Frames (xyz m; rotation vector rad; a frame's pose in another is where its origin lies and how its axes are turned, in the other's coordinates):
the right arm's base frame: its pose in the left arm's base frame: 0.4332 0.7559 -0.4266 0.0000 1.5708 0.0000
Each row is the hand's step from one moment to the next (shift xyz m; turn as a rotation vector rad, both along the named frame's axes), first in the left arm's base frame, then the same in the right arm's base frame.
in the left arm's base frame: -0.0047 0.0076 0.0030 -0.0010 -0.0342 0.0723
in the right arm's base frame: -0.0030 0.0076 -0.0047 -0.0723 -0.0342 -0.0010
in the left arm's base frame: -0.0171 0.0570 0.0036 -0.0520 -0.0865 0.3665
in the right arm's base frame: -0.0036 0.0570 -0.0171 -0.3665 -0.0865 -0.0520
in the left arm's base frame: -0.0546 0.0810 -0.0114 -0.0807 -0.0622 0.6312
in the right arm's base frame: 0.0114 0.0810 -0.0546 -0.6312 -0.0622 -0.0807
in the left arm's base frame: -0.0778 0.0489 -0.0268 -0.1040 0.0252 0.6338
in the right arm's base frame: 0.0268 0.0489 -0.0778 -0.6338 0.0252 -0.1040
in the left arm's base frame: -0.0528 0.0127 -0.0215 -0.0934 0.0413 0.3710
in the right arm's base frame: 0.0215 0.0127 -0.0528 -0.3710 0.0413 -0.0934
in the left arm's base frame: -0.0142 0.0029 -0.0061 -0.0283 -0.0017 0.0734
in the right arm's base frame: 0.0061 0.0029 -0.0142 -0.0734 -0.0017 -0.0283
